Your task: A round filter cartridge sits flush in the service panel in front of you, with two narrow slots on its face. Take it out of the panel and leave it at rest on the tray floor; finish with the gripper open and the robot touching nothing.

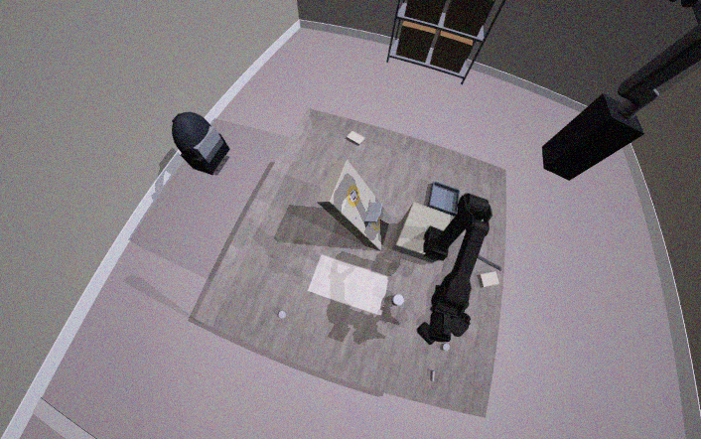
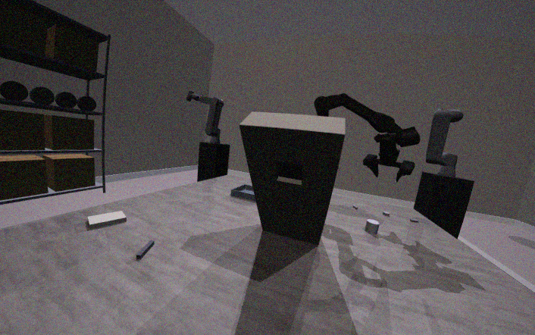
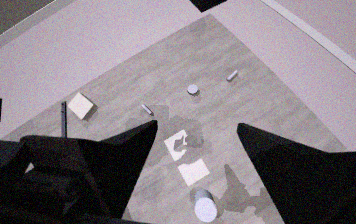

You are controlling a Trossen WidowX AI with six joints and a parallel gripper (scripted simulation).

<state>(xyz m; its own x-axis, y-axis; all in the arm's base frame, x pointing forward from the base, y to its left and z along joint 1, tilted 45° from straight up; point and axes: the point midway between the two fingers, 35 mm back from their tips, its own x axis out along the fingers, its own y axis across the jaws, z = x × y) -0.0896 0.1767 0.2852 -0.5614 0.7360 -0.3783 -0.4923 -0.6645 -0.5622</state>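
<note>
My gripper tip is 48 cm short of the round filter cartridge, 31 cm to the left of it and 6 cm below it. Round my gripper tip: tray (6 cm ahead, 62 cm to the right, 18 cm below); service panel (43 cm ahead, 32 cm to the right, 2 cm below).
</note>
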